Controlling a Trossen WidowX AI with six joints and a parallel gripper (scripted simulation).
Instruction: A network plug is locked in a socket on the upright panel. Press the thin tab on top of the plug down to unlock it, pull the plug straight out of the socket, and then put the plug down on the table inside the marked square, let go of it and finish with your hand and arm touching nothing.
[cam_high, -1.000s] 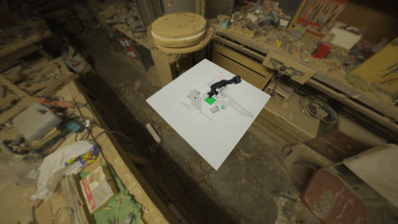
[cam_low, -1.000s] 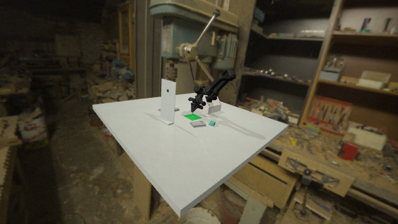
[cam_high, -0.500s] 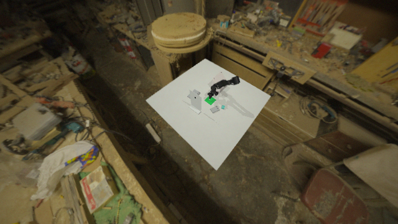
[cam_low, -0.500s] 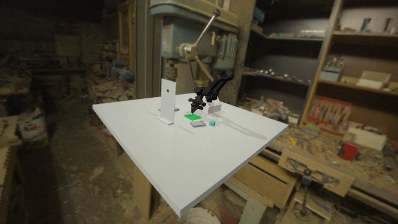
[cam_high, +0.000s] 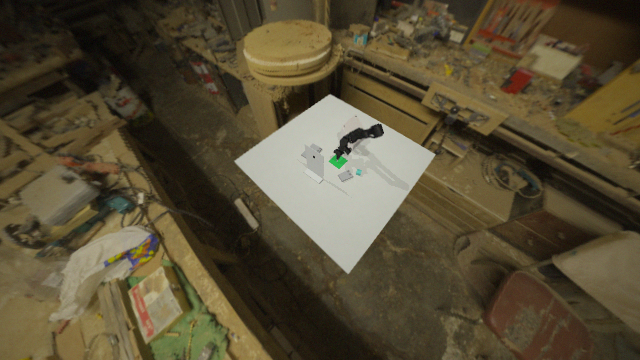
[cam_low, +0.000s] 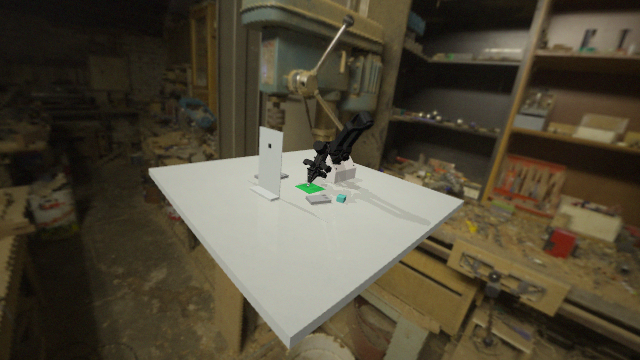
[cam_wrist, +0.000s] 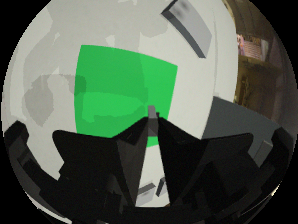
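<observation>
Now: gripper tip 10 mm past the green marked square and 30 mm above it. The rest, counted from my gripper tip: white upright panel (230 mm ahead, 20 mm to the right, 110 mm above); then small teal block (60 mm behind, 200 mm to the left, 20 mm below); then network plug (right at my gripper tip).
</observation>
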